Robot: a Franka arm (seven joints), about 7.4 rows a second.
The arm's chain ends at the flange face. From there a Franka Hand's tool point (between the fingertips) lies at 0.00 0.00 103.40 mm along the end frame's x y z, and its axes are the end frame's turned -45 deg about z.
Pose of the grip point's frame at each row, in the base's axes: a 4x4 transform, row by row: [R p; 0 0 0 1], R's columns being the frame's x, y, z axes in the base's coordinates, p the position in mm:
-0.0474, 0.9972, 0.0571, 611.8; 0.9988, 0.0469, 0.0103, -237.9; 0.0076, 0.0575, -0.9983, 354.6; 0, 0, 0, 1
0.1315, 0.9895, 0.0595, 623.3; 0.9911, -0.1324, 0.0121, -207.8; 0.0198, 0.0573, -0.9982, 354.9; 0, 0, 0, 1
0.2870, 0.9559, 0.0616, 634.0; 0.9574, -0.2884, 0.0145, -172.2; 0.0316, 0.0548, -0.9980, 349.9; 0, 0, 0, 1
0.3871, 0.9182, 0.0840, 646.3; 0.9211, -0.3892, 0.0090, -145.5; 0.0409, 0.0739, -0.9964, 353.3; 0, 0, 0, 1
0.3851, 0.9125, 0.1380, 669.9; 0.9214, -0.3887, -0.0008, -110.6; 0.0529, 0.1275, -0.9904, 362.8; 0, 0, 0, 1
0.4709, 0.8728, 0.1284, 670.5; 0.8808, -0.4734, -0.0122, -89.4; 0.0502, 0.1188, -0.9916, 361.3; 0, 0, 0, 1
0.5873, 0.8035, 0.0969, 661.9; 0.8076, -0.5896, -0.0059, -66.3; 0.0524, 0.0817, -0.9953, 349.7; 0, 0, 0, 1
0.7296, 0.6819, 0.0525, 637.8; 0.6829, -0.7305, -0.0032, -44.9; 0.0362, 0.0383, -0.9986, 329.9; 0, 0, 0, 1
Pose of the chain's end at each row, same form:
0.6716, 0.7386, 0.0571, 605.9; 0.7394, -0.6731, 0.0103, -239.0; 0.0460, 0.0353, -0.9983, 457.8; 0, 0, 0, 1
0.7927, 0.6067, 0.0595, 617.1; 0.6072, -0.7944, 0.0121, -209.1; 0.0545, 0.0265, -0.9982, 458.1; 0, 0, 0, 1
0.8789, 0.4730, 0.0616, 627.6; 0.4731, -0.8809, 0.0145, -173.7; 0.0611, 0.0164, -0.9980, 453.1; 0, 0, 0, 1
0.9230, 0.3755, 0.0840, 637.6; 0.3761, -0.9265, 0.0090, -146.4; 0.0812, 0.0233, -0.9964, 456.3; 0, 0, 0, 1
0.9175, 0.3729, 0.1380, 655.6; 0.3767, -0.9264, -0.0008, -110.5; 0.1276, 0.0528, -0.9904, 465.2; 0, 0, 0, 1
0.9501, 0.2842, 0.1284, 657.2; 0.2881, -0.9576, -0.0122, -88.1; 0.1195, 0.0485, -0.9916, 463.8; 0, 0, 0, 1
0.9834, 0.1529, 0.0969, 651.9; 0.1541, -0.9880, -0.0059, -65.7; 0.0948, 0.0207, -0.9953, 452.6; 0, 0, 0, 1
0.9981, -0.0337, 0.0525, 632.4; -0.0337, -0.9994, -0.0032, -44.6; 0.0527, 0.0015, -0.9986, 433.2; 0, 0, 0, 1

